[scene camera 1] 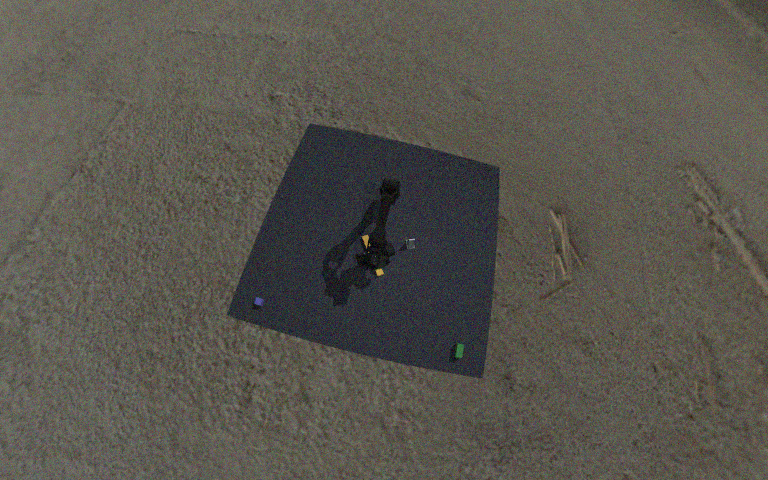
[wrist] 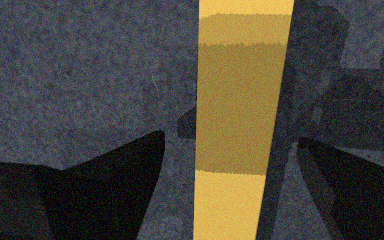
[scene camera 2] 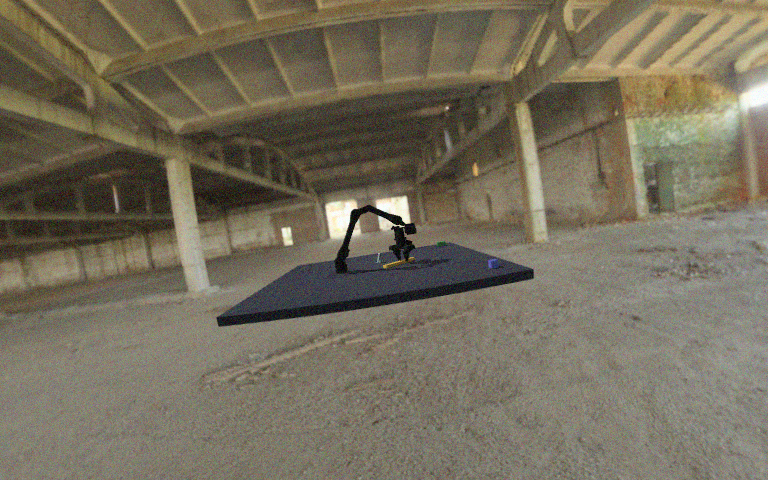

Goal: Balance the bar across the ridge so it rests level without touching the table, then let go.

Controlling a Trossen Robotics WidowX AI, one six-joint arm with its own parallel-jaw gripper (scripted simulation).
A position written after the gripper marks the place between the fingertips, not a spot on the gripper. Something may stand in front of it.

The gripper (wrist: pixel 230 143) is open, holding nothing. Further things: a yellow bar (wrist: pixel 240 57).
